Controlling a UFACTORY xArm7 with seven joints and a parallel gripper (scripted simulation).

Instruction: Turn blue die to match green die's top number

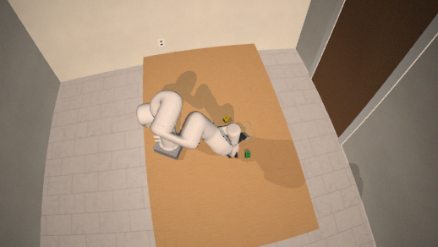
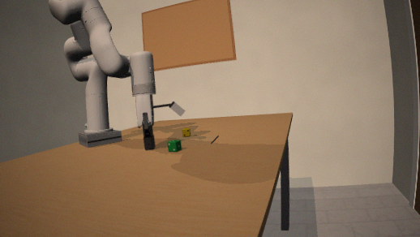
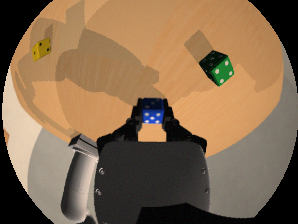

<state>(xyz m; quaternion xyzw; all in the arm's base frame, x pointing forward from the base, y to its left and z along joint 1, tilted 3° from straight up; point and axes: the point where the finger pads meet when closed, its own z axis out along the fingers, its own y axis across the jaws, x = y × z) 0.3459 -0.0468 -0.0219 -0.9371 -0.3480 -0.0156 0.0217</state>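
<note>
The green die lies 110 mm ahead of my hand, 10 mm to the right of it and 10 mm below it. From my hand the other things lie so: yellow die (20 mm behind, 230 mm to the left, 10 mm below); blue die (10 mm below).
</note>
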